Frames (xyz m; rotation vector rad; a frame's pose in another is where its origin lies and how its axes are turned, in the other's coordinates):
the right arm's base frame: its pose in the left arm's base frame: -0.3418 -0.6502 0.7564 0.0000 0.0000 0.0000
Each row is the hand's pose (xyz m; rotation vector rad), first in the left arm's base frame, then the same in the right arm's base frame.
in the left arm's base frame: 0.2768 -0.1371 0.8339 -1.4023 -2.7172 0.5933
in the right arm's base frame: 0.6186 0.5131 0.0775 -1.4023 -2.7172 0.5933
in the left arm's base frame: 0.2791 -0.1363 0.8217 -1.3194 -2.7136 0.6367
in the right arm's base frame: 0.6209 0.5139 0.0653 -1.3194 -2.7136 0.6367
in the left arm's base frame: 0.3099 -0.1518 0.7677 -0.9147 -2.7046 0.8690
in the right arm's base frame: 0.6517 0.4984 0.0113 -0.9147 -2.7046 0.8690
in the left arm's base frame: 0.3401 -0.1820 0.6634 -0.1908 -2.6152 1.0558
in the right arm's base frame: 0.6819 0.4682 -0.0930 -0.1908 -2.6152 1.0558
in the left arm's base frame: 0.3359 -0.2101 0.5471 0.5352 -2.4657 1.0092
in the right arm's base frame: 0.6777 0.4401 -0.2093 0.5352 -2.4657 1.0092
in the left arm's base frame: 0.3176 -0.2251 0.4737 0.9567 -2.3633 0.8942
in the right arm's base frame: 0.6594 0.4251 -0.2827 0.9567 -2.3633 0.8942
